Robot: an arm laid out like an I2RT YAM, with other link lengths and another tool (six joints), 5 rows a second.
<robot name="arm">
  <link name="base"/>
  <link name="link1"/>
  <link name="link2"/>
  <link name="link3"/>
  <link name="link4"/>
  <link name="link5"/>
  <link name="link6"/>
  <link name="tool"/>
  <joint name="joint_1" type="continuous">
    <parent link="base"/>
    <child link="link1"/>
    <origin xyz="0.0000 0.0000 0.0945" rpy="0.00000 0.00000 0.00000"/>
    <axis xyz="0 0 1"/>
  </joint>
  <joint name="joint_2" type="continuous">
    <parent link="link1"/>
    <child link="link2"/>
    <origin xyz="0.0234 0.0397 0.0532" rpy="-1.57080 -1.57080 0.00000"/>
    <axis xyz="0 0 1"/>
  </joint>
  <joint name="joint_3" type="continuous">
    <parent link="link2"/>
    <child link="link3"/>
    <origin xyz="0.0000 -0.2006 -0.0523" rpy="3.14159 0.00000 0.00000"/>
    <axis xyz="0 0 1"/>
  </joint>
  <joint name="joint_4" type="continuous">
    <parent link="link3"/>
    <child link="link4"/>
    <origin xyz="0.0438 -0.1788 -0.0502" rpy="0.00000 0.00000 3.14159"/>
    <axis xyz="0 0 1"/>
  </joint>
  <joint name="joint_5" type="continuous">
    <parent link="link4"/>
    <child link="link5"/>
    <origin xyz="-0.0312 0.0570 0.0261" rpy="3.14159 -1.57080 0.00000"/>
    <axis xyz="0 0 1"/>
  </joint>
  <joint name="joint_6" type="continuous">
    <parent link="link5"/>
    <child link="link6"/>
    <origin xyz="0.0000 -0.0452 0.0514" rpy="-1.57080 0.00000 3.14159"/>
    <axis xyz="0 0 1"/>
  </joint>
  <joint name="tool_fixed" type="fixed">
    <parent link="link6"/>
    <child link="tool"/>
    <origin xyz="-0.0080 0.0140 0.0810" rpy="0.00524 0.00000 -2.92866"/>
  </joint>
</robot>
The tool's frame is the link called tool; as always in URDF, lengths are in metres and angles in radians. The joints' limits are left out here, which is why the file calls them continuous.
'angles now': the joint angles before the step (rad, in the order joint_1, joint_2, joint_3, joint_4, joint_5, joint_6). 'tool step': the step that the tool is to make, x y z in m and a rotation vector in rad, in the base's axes. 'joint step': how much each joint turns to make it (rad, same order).
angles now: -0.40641, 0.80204, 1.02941, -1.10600, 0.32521, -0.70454
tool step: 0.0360, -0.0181, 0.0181, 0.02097, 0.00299, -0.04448
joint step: 0.00002, 0.24926, 0.19141, 0.03095, 0.01386, 0.04864
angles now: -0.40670, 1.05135, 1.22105, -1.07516, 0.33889, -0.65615
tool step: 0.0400, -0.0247, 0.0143, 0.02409, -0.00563, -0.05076
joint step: -0.02863, 0.25959, 0.23746, 0.00612, -0.00570, 0.03427
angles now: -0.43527, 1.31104, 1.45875, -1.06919, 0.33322, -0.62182
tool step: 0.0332, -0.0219, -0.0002, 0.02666, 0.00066, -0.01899
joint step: -0.03139, 0.20181, 0.17609, 0.01209, -0.02641, 0.00451
